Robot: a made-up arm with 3 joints.
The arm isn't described. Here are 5 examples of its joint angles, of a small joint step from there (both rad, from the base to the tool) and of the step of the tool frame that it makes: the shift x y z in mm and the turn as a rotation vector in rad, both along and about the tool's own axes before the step.
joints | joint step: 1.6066 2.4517 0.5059 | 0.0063 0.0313 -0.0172
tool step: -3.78 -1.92 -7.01 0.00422 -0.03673 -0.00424
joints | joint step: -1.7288 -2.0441 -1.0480 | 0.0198 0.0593 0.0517
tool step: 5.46 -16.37 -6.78 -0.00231 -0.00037 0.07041
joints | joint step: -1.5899 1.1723 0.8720 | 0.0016 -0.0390 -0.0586
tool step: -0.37 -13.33 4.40 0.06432 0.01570 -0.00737
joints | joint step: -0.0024 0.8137 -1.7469 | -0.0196 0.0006 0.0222
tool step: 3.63 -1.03 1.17 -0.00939 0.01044 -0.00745
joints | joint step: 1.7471 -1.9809 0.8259 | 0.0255 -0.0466 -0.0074
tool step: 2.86 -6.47 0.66 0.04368 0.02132 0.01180
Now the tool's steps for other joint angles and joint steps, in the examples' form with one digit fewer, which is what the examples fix.
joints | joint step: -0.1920 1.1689 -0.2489 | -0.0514 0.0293 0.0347
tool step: -1.9 -9.2 -14.4 0.0188 -0.0055 0.0133
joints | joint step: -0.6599 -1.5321 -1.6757 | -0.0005 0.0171 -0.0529
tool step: -0.4 -12.1 -2.3 0.0550 -0.0089 -0.0078
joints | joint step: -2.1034 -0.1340 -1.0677 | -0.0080 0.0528 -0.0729
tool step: 1.3 -24.8 -7.6 0.0869 -0.0234 0.0167
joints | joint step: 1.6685 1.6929 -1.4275 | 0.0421 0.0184 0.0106
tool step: 13.9 7.4 2.3 -0.0259 0.0252 0.0464
